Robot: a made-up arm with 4 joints.
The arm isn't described. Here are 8 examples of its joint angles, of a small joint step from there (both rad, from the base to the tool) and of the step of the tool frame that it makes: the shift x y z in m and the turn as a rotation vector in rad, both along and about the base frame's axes.
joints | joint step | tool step
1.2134 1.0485 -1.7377 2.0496 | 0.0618 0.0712 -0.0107 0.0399 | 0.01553 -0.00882 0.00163 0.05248 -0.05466 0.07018
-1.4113 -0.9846 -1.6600 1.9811 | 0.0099 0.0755 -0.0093 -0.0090 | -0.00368 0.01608 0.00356 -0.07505 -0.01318 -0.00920
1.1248 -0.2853 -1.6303 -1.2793 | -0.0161 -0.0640 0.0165 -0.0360 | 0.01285 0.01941 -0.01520 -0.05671 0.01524 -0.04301
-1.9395 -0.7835 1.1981 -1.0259 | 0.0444 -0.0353 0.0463 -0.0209 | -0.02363 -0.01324 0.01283 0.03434 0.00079 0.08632
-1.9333 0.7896 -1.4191 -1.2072 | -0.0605 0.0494 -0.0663 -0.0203 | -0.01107 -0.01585 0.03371 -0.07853 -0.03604 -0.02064
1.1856 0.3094 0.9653 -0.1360 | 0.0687 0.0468 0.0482 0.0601 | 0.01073 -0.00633 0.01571 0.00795 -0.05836 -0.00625
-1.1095 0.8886 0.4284 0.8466 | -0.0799 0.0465 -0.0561 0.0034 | 0.03134 -0.02195 -0.00534 -0.02778 -0.05062 -0.04010
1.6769 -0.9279 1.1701 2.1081 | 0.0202 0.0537 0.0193 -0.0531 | 0.01316 -0.01329 0.00609 0.05504 0.04579 0.04502
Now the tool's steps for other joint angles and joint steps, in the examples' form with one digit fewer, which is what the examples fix.
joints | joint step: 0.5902 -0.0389 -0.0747 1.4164 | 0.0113 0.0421 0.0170 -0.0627
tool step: -0.0073 -0.0176 -0.0267 0.0625 -0.0763 0.0190
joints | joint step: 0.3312 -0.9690 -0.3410 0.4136 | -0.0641 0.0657 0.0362 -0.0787
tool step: -0.0097 0.0261 -0.0492 0.0362 -0.1325 -0.0695
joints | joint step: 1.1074 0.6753 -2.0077 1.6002 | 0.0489 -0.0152 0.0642 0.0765
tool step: 0.0227 -0.0131 0.0240 -0.0571 -0.1036 0.0443
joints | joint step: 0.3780 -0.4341 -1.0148 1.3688 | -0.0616 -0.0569 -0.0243 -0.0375
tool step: 0.0060 0.0237 0.0067 0.0127 0.0402 -0.0983
